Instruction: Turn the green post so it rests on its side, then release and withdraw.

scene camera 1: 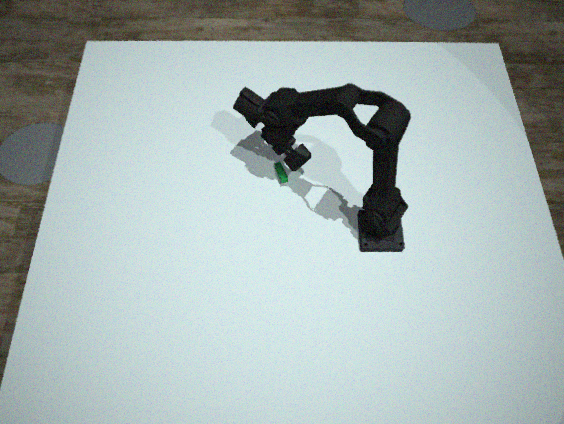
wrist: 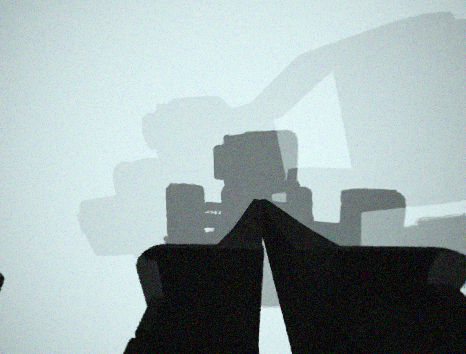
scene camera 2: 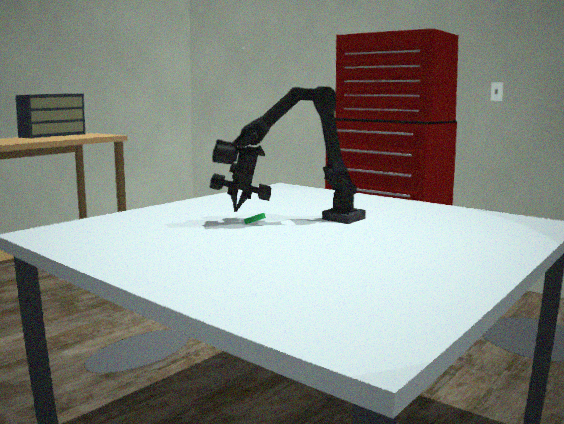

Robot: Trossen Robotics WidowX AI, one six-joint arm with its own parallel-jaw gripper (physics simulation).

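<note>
The green post (scene camera 1: 281, 172) (scene camera 2: 255, 218) is tipped far over. In scene camera 2 its left end is low at the table and its right end looks a little raised, so it slopes rather than lying flat. It does not show in the wrist view. My gripper (scene camera 2: 236, 210) (wrist: 259, 205) is shut and empty, with its fingertips together. In scene camera 2 the tips hang a little above the table, just left of the post and apart from it. In scene camera 1 the tips are hidden behind the gripper's dark parts.
The white table (scene camera 1: 200, 300) (scene camera 2: 310, 280) carries the arm's base (scene camera 1: 381, 242) (scene camera 2: 344, 216), to the right of the post. Arm shadows fall around the post. A red drawer cabinet (scene camera 2: 380, 75) and a wooden side table (scene camera 2: 105, 138) stand beyond the table.
</note>
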